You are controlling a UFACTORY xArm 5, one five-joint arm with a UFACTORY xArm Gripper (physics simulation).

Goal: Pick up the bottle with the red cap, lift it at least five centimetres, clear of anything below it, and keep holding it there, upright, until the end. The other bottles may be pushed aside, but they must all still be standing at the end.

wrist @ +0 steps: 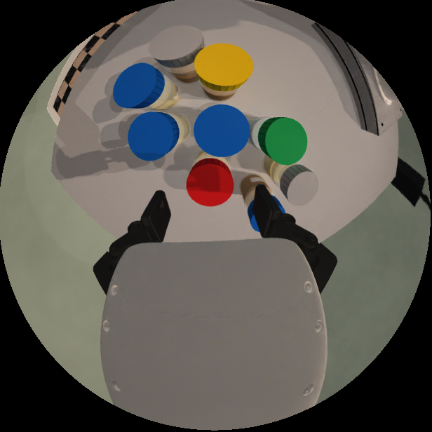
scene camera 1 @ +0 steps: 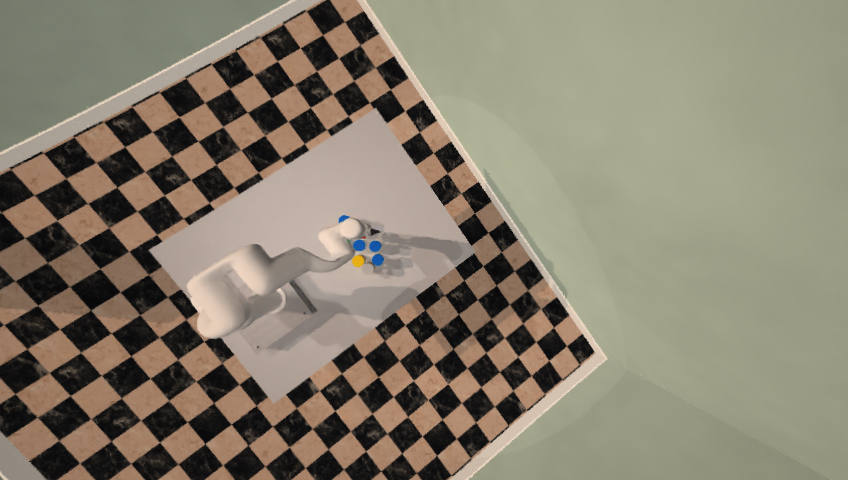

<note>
In view: a red-capped bottle (wrist: 209,183) and a grey-capped bottle (wrist: 175,48).
</note>
